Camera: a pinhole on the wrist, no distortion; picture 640 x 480 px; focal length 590.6 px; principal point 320.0 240.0 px. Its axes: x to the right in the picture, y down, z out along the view. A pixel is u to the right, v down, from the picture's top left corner.
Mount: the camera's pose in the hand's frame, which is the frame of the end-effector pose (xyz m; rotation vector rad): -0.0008 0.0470 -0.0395 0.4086 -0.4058 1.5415
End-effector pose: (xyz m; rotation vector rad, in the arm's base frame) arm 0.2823 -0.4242 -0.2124 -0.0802 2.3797 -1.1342
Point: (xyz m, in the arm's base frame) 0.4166 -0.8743 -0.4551
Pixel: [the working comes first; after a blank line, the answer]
In the camera's frame: 0.1515 -0.0990 0.5475

483.4 133.2
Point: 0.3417 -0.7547 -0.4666
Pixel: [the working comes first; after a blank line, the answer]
In the camera's frame: 0.1597 -0.1388 0.4118

549.0 40.9
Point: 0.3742 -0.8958 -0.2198
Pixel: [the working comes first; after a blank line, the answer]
In the camera's frame: -0.0814 -0.0429 0.5324

229.7 192.4
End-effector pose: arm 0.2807 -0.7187 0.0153 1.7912 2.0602 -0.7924
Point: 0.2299 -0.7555 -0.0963
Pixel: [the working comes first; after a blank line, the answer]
In the camera's frame: 0.0118 -0.0416 0.1742

359.9 99.0
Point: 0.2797 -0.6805 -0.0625
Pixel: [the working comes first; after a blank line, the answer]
In the camera's frame: 0.0139 -0.0751 0.0841

outside the picture
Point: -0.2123 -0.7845 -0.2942
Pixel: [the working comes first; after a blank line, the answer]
In the camera's frame: -0.2141 -0.2040 0.5719

98.9 29.3
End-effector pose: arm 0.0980 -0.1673 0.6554 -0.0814 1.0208 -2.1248
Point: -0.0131 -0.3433 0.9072
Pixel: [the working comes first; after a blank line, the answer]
In the camera's frame: -0.0518 -0.1303 0.3558

234.0 23.7
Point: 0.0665 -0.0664 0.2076
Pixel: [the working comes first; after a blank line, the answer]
In the camera's frame: 0.0077 -0.0710 -0.3961

behind the camera
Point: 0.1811 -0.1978 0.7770
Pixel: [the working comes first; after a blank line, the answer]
In the camera's frame: 0.0261 0.0690 0.1824

404.5 463.3
